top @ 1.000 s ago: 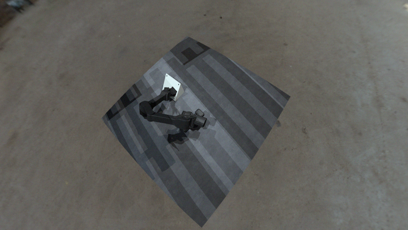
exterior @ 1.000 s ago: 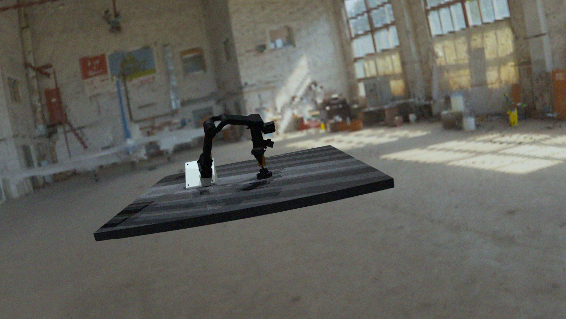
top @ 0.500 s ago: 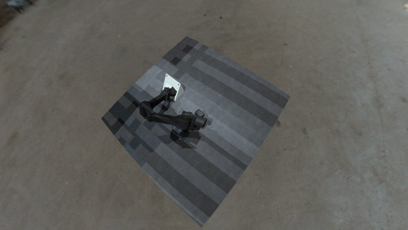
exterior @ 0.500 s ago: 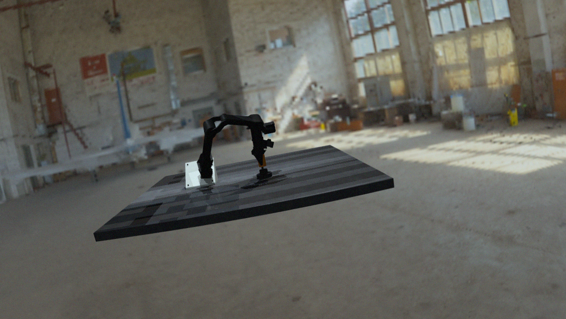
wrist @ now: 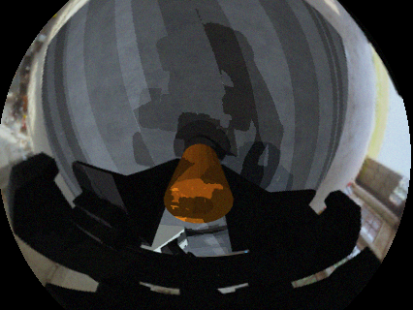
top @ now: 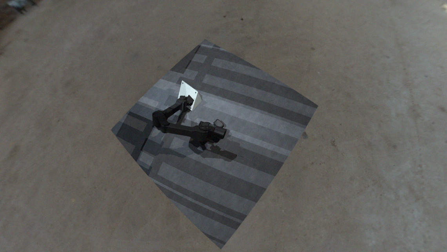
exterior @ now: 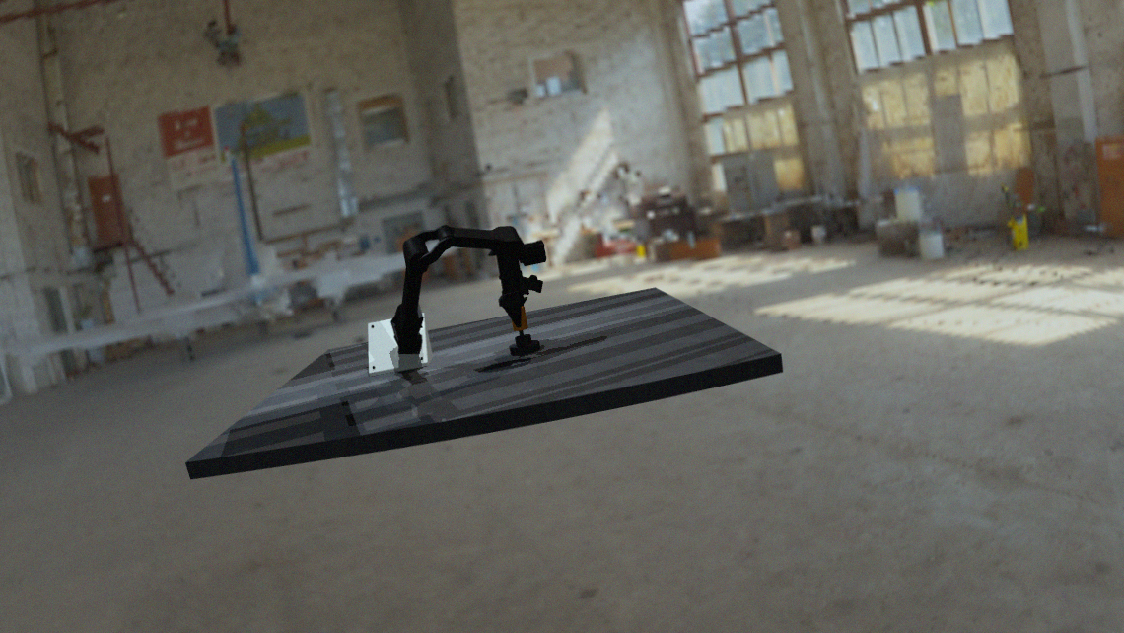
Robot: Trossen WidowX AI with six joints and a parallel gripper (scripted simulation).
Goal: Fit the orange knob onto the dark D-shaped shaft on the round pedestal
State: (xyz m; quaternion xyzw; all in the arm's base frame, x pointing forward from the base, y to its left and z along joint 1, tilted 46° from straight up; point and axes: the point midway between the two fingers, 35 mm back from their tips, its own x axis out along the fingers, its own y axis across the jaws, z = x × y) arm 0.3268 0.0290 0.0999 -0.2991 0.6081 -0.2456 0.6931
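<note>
Now: gripper tip 2 cm below the orange knob. Round my gripper tip: dark round pedestal (4 cm below).
</note>
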